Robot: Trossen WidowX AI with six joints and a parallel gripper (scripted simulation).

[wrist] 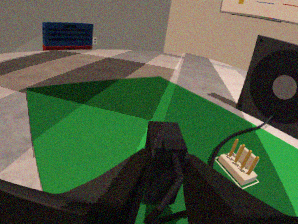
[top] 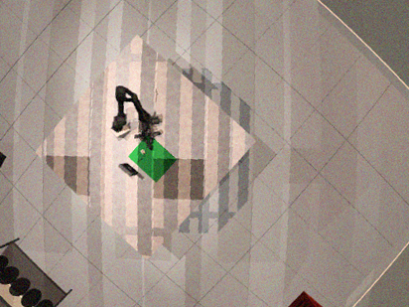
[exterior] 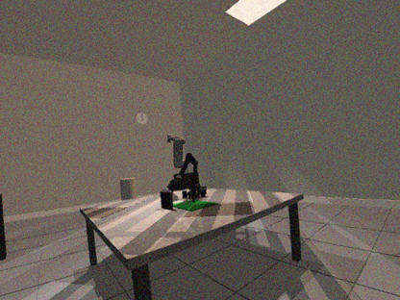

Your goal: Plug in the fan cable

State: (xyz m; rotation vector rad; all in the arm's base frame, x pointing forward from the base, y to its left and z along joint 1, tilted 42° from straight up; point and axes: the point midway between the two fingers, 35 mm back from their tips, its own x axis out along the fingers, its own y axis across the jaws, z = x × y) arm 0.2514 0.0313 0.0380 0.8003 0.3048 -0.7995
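The black fan plug lies 10 mm below my gripper tip. From my gripper tip the other things lie so: green board (70 mm to the right, 60 mm ahead, 50 mm below); then cream four-pin fan header (70 mm to the right, 30 mm below, 30 mm behind); then black fan (220 mm to the right, 30 mm behind, 20 mm above).
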